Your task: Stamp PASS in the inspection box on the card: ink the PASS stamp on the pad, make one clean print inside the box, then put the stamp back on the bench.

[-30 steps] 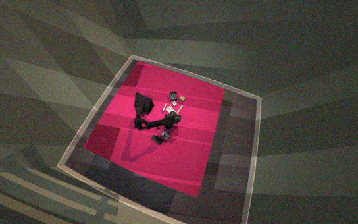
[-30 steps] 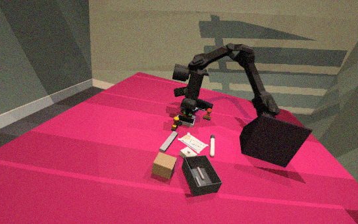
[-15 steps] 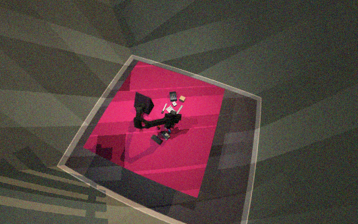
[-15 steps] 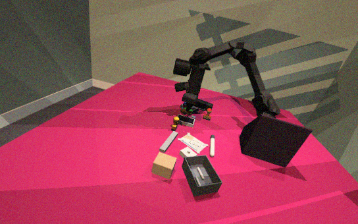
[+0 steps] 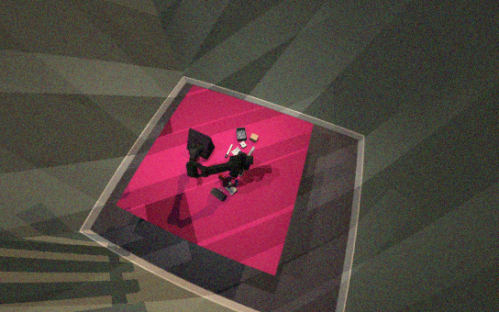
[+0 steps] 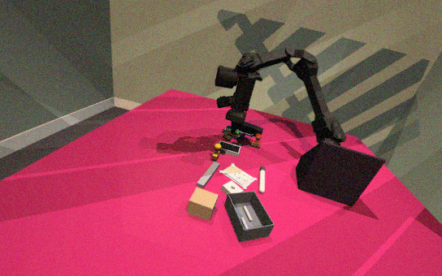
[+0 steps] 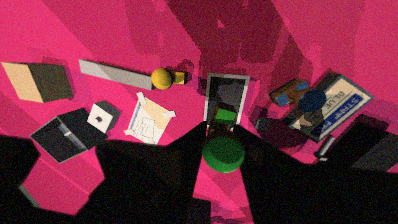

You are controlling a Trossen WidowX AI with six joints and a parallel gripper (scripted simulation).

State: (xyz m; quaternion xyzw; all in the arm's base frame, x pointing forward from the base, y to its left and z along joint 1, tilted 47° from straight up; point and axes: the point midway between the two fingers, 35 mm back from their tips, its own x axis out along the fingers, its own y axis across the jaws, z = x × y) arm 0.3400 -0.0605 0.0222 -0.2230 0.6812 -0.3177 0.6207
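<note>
Now: gripper tip 50 mm past the white card, 140 mm to the right of it and 90 mm above it. From my gripper tip the other things lie so: yellow-knobbed stamp 40 mm ahead, 70 mm to the left, 70 mm below; then dark ink pad 10 mm to the right, 90 mm below; then green-topped stamp right at my gripper tip.
</note>
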